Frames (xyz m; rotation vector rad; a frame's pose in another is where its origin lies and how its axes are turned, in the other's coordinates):
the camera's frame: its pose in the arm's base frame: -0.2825 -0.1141 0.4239 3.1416 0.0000 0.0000
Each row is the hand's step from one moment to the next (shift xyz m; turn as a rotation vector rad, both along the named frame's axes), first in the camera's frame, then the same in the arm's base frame.
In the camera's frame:
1: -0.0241 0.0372 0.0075 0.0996 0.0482 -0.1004
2: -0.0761 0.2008 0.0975 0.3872 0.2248 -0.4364
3: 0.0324 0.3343 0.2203 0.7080 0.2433 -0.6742
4: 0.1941 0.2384 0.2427 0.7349 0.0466 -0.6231
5: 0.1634 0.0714 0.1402 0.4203 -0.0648 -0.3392
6: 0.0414 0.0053 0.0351 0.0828 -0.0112 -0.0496
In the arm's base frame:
1: -0.0241 -0.0372 -0.0075 0.0996 -0.0482 0.1004
2: -0.0761 -0.2008 -0.0975 0.3872 -0.2248 0.4364
3: 0.0324 -0.3343 -0.2203 0.7080 -0.2433 0.6742
4: 0.1941 -0.2384 -0.2427 0.7349 -0.0466 0.6231
5: 0.1634 -0.0714 -0.1402 0.4203 0.0648 0.3392
6: 0.0414 -0.0053 -0.0351 0.0828 0.0112 0.0496

